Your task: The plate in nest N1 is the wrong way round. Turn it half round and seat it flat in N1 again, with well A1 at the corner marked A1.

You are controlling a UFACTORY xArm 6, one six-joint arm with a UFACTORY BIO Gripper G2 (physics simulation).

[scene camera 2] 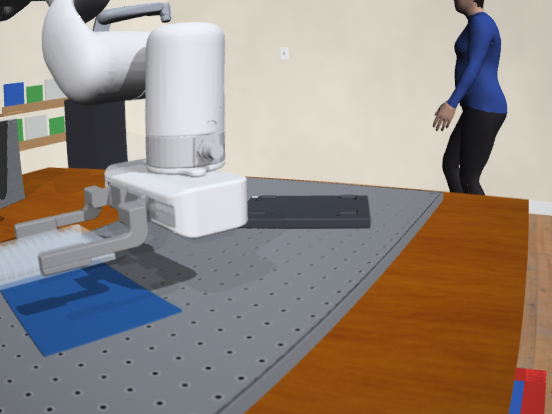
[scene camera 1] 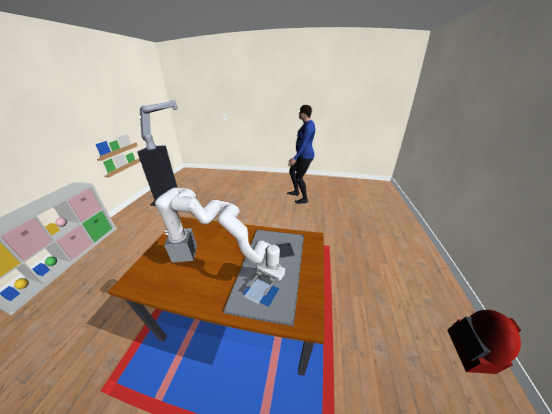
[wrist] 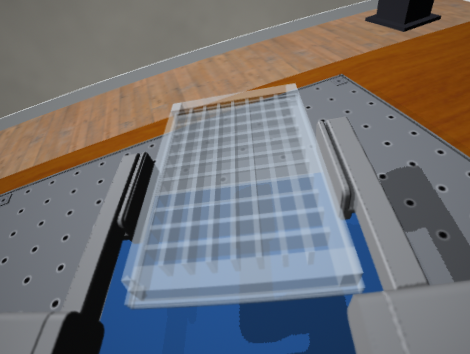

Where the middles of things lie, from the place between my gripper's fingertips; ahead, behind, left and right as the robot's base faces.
Now: hand 20 mm short of the flat blue square (wrist: 321,318), 40 mm to the right of it and 60 mm above it. From my hand the other things lie so: clear well plate (wrist: 240,209): 10 mm to the left, 10 mm below.
